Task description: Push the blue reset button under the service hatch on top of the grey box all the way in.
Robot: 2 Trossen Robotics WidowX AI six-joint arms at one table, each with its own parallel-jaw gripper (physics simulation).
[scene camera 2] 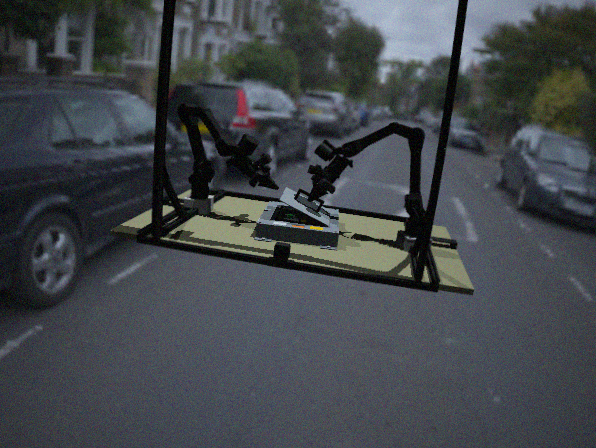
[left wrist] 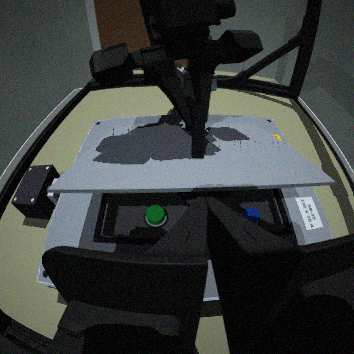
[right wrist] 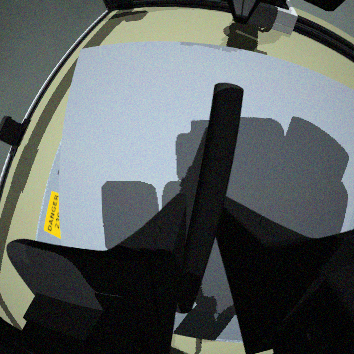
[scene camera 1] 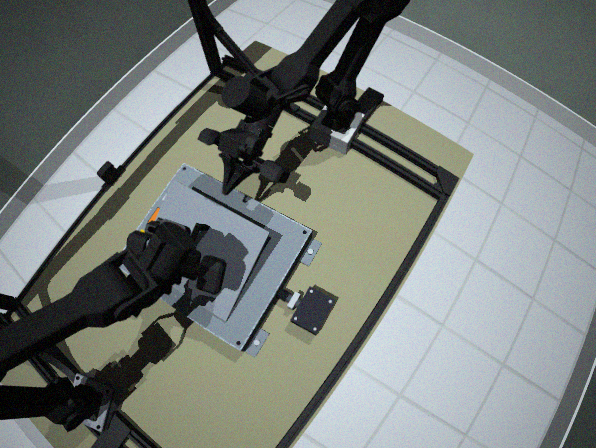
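The grey box (scene camera 1: 291,241) (scene camera 2: 295,237) (left wrist: 70,215) has its hatch (scene camera 1: 220,210) (scene camera 2: 290,197) (left wrist: 150,175) (right wrist: 140,90) tilted open. My right gripper (scene camera 2: 312,198) (left wrist: 196,123) (right wrist: 197,200) is shut on the black hatch handle (right wrist: 227,115). The blue button (left wrist: 251,214) shows in the recess under the hatch, right of a green button (left wrist: 155,214); a left finger partly covers it and its depth cannot be told. My left gripper (scene camera 1: 226,191) (scene camera 2: 276,187) (left wrist: 203,204) is shut and empty. Its tips are near the hatch's open side, appearing between the buttons in the left wrist view.
A dark block (scene camera 1: 315,310) (left wrist: 35,190) with a white connector stands beside the box. The raised hatch edge overhangs the recess. A black frame (scene camera 1: 372,320) (scene camera 2: 240,256) runs round the board. Metal tabs (scene camera 1: 310,251) stick out from the box's side.
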